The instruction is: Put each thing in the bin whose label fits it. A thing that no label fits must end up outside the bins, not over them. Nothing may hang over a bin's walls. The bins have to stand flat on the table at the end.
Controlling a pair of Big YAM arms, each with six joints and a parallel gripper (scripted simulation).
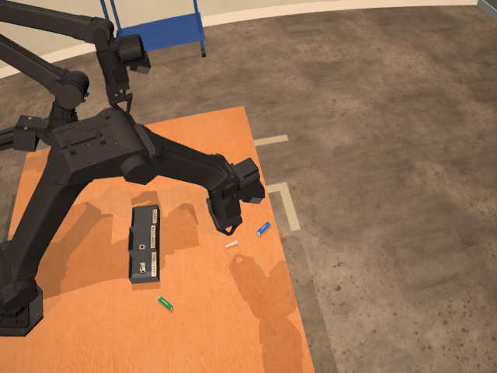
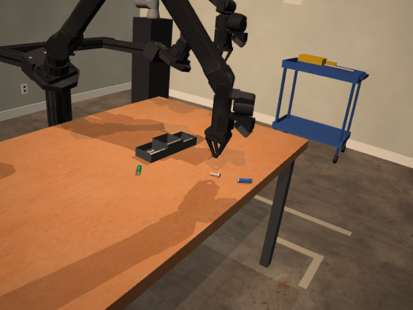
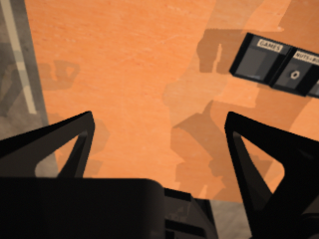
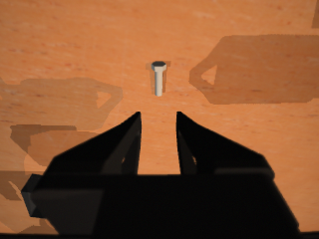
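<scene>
The bolt lies 80 mm below my right hand and 10 mm ahead of it. Round my right hand: pencil sharpener: 250 mm behind, 70 mm to the right, 70 mm below; green battery: 180 mm to the right, 180 mm behind, 70 mm below; blue battery: 100 mm ahead, 70 mm below, 40 mm to the left.
</scene>
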